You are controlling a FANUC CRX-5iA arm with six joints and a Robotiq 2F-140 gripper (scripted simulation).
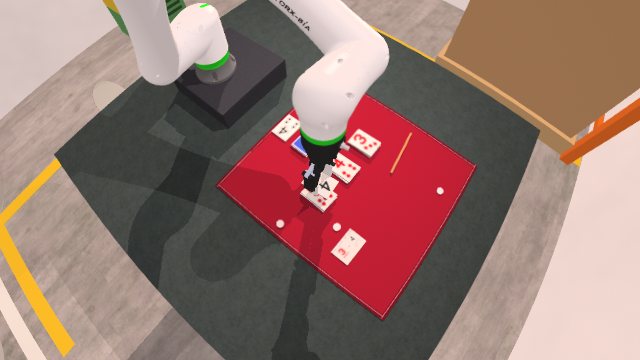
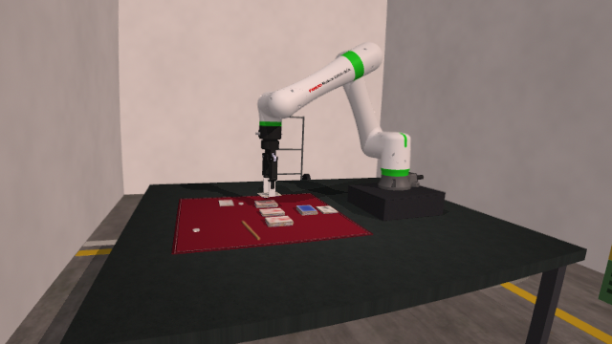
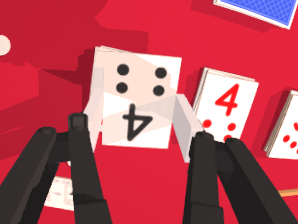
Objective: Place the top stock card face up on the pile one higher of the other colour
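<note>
The red 5 card is 70 mm below my hand, 20 mm to the right of it and 10 mm ahead of it. The rest, counted from my hand: red card cloth (100 mm to the left, 100 mm below, 60 mm ahead); red 4 card (100 mm to the left, 70 mm below, 20 mm ahead); wooden stick (260 mm to the left, 150 mm ahead, 80 mm below).
</note>
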